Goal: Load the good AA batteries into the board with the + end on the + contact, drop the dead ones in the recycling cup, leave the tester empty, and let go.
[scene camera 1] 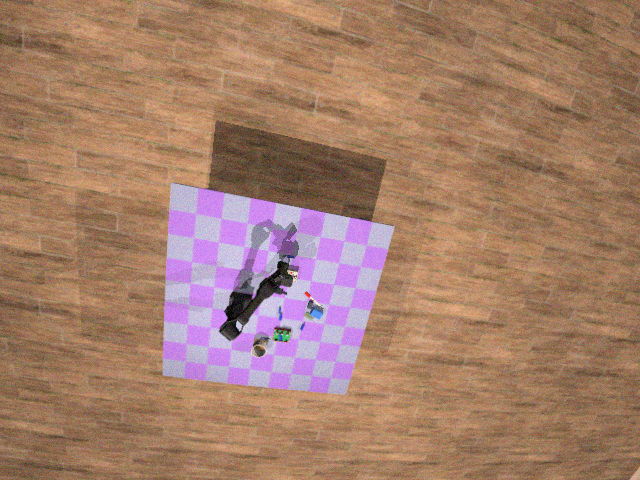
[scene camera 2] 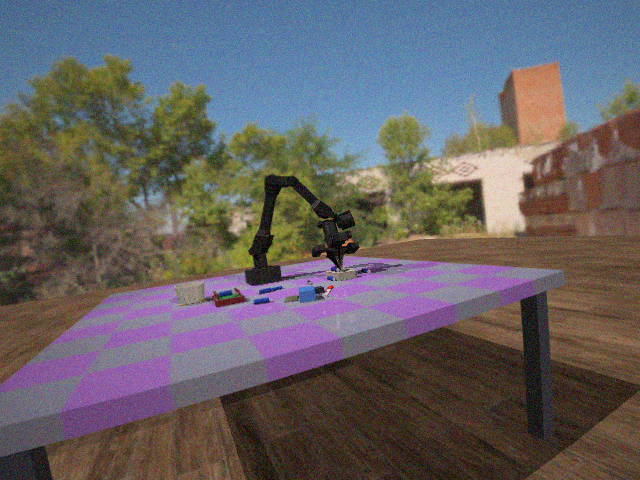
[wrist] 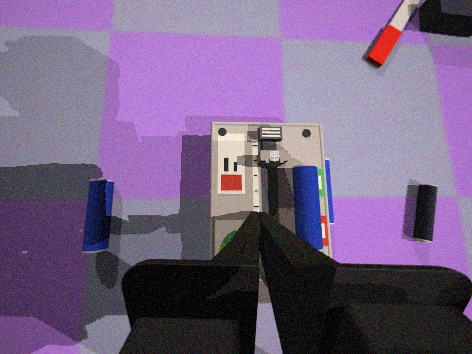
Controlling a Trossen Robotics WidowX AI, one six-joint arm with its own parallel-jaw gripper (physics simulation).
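Seen in the pictures: gripper, fingertip midpoint: (scene camera 2: 340,269) (wrist: 257,218); arm's base, origin of the base link: (scene camera 1: 237,306) (scene camera 2: 261,267).
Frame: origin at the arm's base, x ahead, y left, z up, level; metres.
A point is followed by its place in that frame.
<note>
My gripper (scene camera 2: 339,269) @(y 0.226, x 0.278, z -0.028 m) (wrist: 257,218) @(y 0.226, x 0.278, z -0.028 m) is shut and empty over the beige tester (scene camera 1: 293,274) @(y 0.232, x 0.315, z -0.028 m) (scene camera 2: 346,277) @(y 0.209, x 0.339, z -0.051 m) (wrist: 295,142) @(y 0.196, x 0.325, z -0.030 m). A blue battery (wrist: 307,207) @(y 0.200, x 0.283, z -0.016 m) lies on the tester, right of its dark trough and partly over its display. Another blue battery (wrist: 329,192) @(y 0.169, x 0.291, z -0.045 m) (scene camera 2: 329,277) @(y 0.168, x 0.286, z -0.048 m) shows past the tester's right edge. One blue battery (wrist: 98,215) @(y 0.330, x 0.286, z -0.045 m) lies left of the tester. Two blue batteries (scene camera 1: 280,313) @(y -0.056, x 0.263, z -0.054 m) (scene camera 1: 302,326) @(y -0.134, x 0.414, z -0.046 m) lie near the green board (scene camera 1: 276,336) @(y -0.219, x 0.253, z -0.039 m) with dark red ends, which holds a blue battery (scene camera 2: 224,293) @(y -0.221, x 0.287, z -0.030 m). The recycling cup (scene camera 1: 258,350) @(y -0.349, x 0.144, z -0.052 m) (scene camera 2: 190,292) @(y -0.315, x 0.197, z -0.020 m) stands beside the board. Polarity marks are unreadable.
A black cylinder (wrist: 425,212) @(y 0.094, x 0.271, z -0.050 m) lies right of the tester. A red-and-white stick (wrist: 384,46) @(y 0.095, x 0.417, z -0.054 m) (scene camera 1: 308,294) @(y 0.095, x 0.425, z -0.055 m) (scene camera 2: 329,288) @(y 0.083, x 0.431, z -0.056 m) lies beside a black block (wrist: 446,19) @(y 0.041, x 0.434, z -0.046 m). A blue block (scene camera 1: 316,312) @(y -0.012, x 0.489, z -0.029 m) (scene camera 2: 307,294) @(y -0.039, x 0.524, z -0.038 m) stands nearby. All are on the checkered table (scene camera 2: 206,351) @(y -0.348, x 0.718, z -0.059 m).
</note>
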